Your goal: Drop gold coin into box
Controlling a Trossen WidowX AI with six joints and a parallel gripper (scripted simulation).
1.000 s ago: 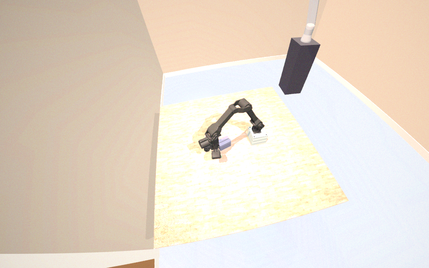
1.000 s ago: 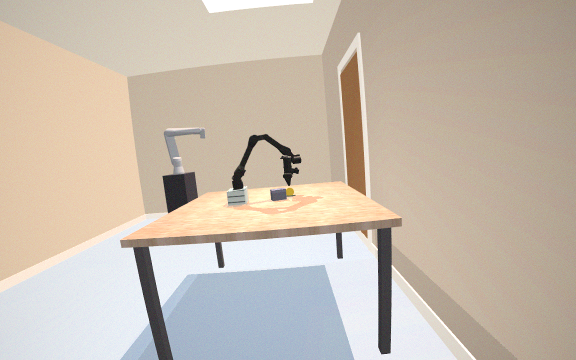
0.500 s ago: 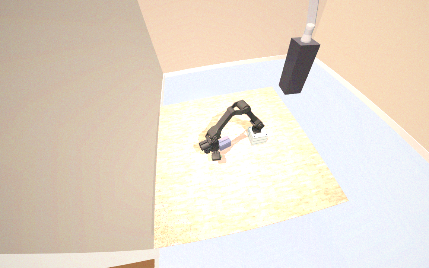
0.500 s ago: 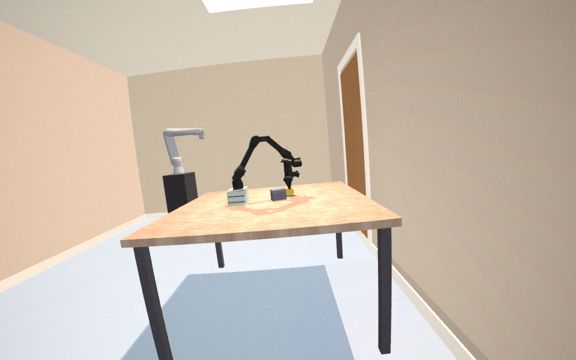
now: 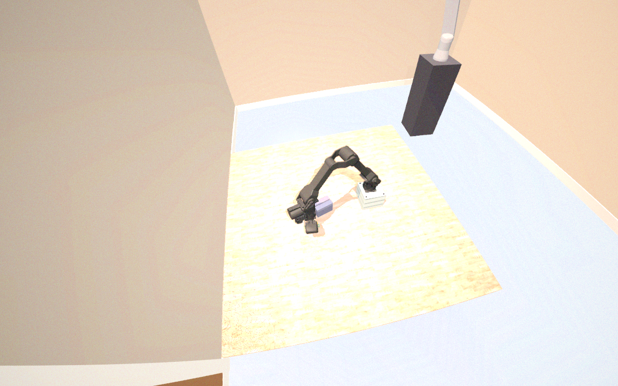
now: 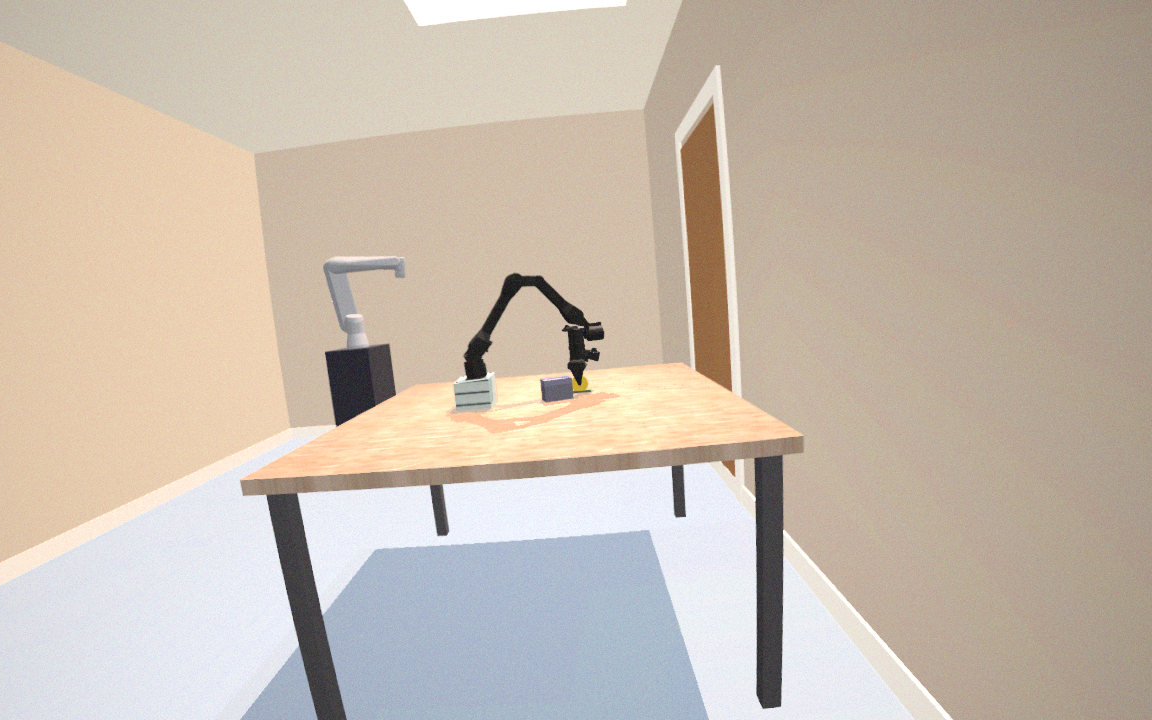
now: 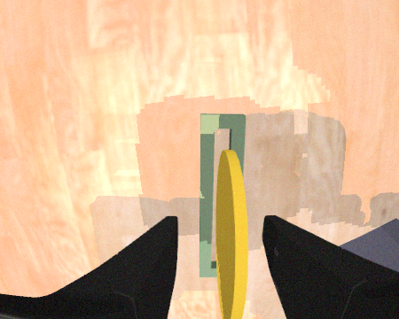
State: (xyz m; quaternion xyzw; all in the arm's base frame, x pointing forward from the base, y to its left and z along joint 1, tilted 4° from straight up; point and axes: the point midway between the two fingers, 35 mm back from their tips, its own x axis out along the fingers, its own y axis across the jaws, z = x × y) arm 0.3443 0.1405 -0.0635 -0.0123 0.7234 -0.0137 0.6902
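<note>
My gripper tip is right at the gold coin.
</note>
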